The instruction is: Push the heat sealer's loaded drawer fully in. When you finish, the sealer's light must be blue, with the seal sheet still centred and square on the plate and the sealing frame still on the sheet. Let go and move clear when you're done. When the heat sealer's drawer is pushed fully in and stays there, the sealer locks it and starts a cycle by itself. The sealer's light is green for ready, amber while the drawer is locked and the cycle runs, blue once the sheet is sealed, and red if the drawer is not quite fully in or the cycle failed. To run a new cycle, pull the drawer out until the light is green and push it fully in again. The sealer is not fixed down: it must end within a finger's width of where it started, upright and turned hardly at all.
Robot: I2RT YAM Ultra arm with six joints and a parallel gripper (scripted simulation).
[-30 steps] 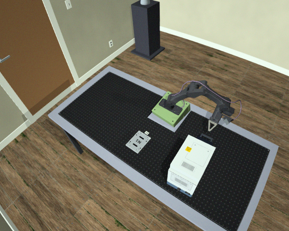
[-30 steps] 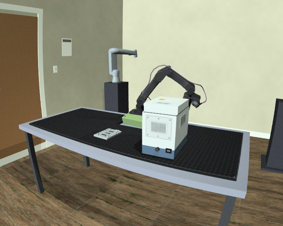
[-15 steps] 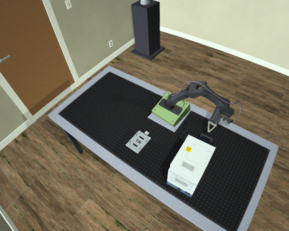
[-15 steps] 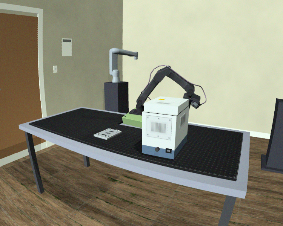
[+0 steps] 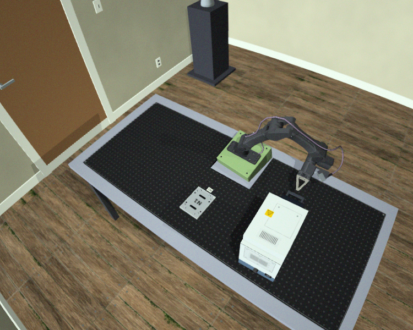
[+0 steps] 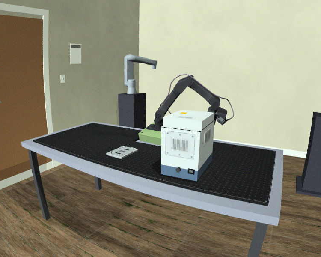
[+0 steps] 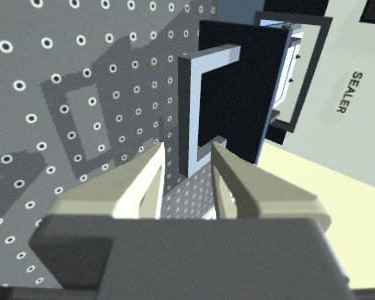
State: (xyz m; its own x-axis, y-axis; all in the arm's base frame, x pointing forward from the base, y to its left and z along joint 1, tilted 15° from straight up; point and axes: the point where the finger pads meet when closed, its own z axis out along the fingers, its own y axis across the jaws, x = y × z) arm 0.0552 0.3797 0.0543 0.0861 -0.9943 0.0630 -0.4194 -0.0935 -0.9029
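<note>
My hand is 14 cm short of the sealer drawer, 2 cm to the right of it and 3 cm above it.
</note>
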